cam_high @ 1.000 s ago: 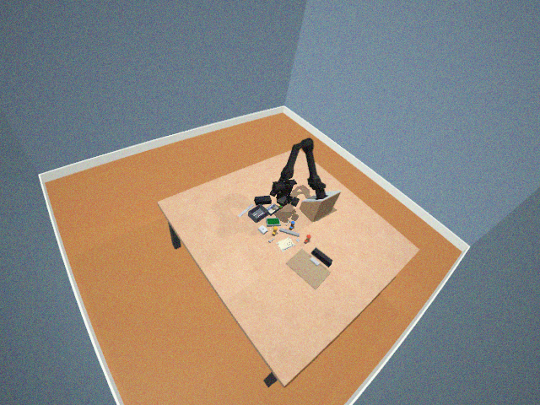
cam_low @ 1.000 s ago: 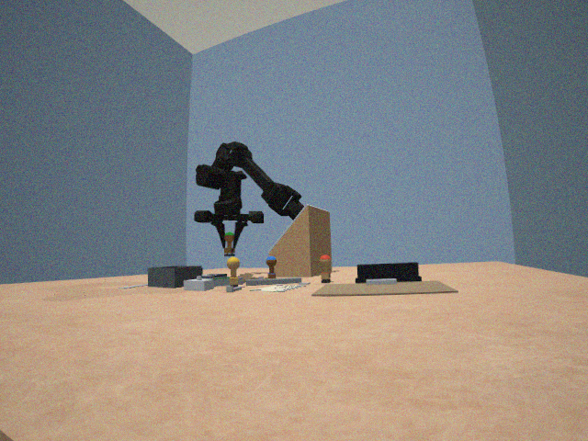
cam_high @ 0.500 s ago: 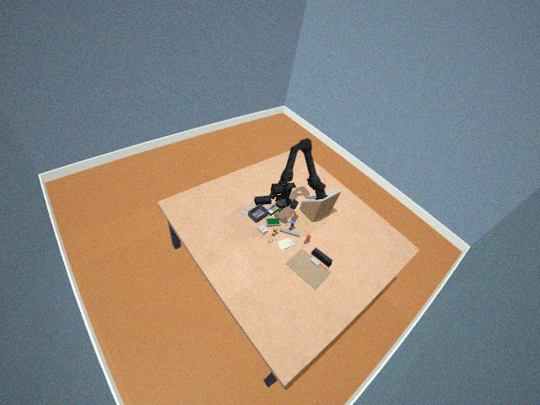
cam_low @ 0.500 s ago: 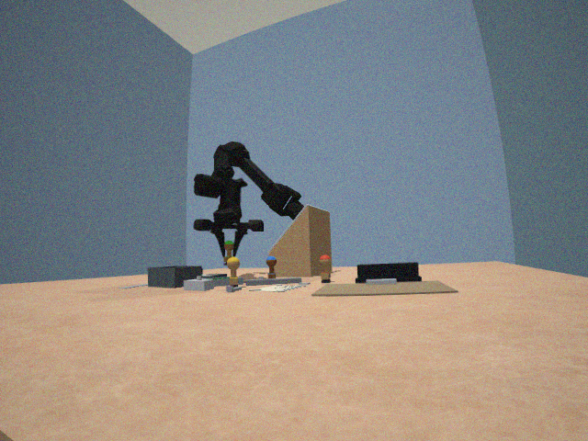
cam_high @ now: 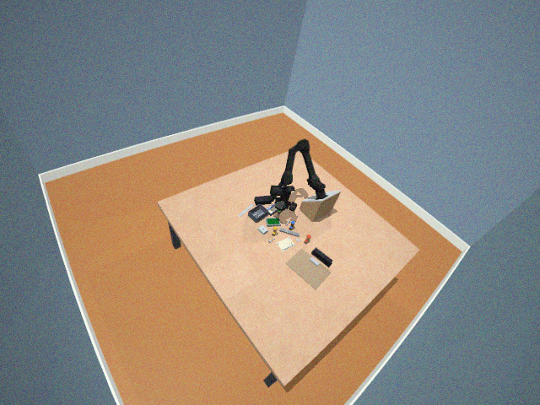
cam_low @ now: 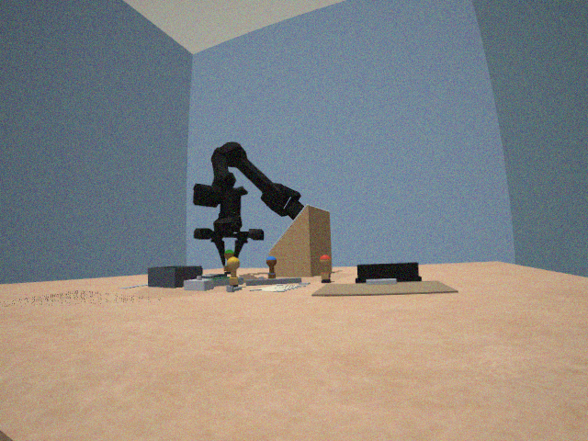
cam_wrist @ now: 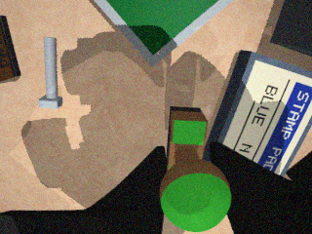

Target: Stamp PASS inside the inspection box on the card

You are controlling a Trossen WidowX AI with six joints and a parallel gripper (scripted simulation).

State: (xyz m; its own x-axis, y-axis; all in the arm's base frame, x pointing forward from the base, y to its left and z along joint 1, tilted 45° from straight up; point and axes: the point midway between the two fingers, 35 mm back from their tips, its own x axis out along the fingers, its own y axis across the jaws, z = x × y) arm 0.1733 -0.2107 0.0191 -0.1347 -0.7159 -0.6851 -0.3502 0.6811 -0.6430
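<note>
The green-knobbed stamp is right at my gripper tip. From my gripper tip the other things lie so: green ink pad 90 mm ahead, 30 mm to the left, 40 mm below; blue-knobbed stamp 20 mm ahead, 130 mm to the left, 20 mm below; blue stamp pad tin 10 mm ahead, 50 mm to the right, 30 mm below.
</note>
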